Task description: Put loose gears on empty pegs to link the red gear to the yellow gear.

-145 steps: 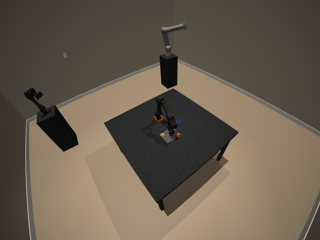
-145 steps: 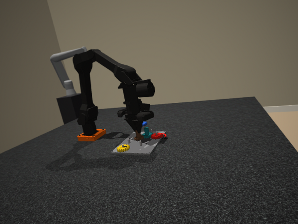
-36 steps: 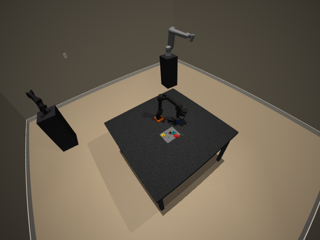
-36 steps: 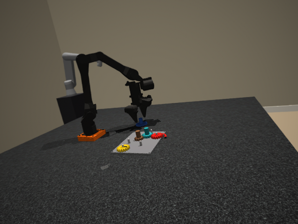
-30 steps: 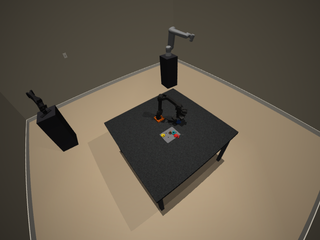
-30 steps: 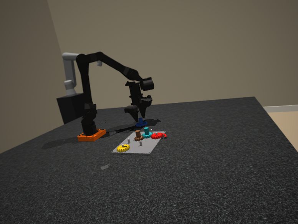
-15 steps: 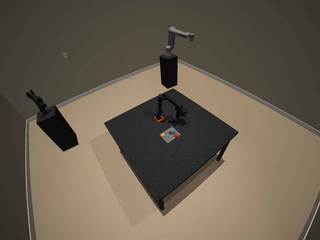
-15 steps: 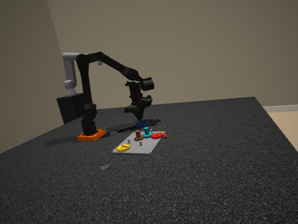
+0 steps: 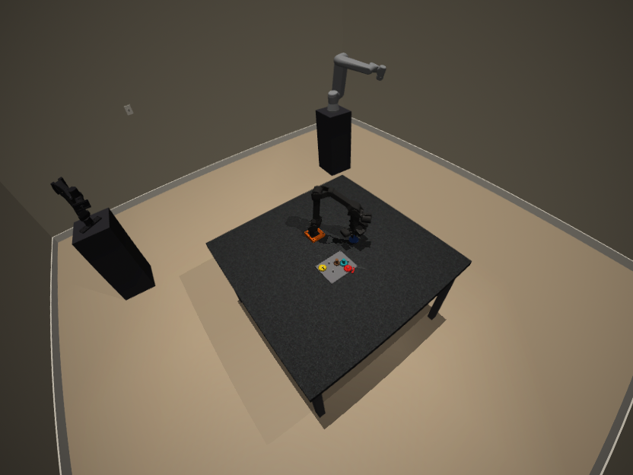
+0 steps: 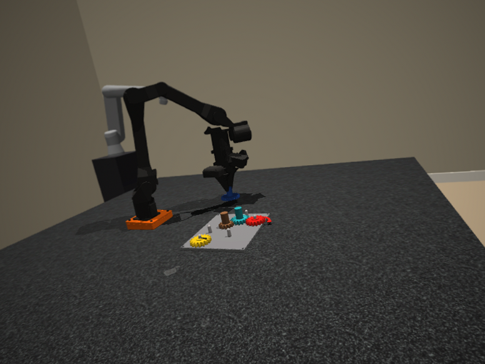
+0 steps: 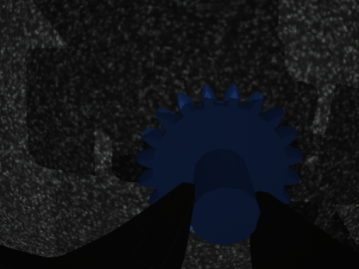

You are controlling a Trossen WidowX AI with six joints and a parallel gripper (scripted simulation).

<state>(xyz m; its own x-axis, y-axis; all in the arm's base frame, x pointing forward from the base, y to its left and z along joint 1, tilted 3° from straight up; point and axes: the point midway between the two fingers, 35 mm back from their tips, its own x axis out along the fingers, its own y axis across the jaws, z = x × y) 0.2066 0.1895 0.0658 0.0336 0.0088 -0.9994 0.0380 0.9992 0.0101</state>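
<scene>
My gripper tip is now 210 mm to the left of the brown gear, 90 mm short of it and 20 mm above it. Also, from my gripper tip: red gear: 180 mm to the right, 170 mm ahead, 30 mm below; teal gear: 170 mm to the right, 120 mm ahead, 20 mm below; yellow gear: 300 mm to the right, 70 mm ahead, 30 mm below.
</scene>
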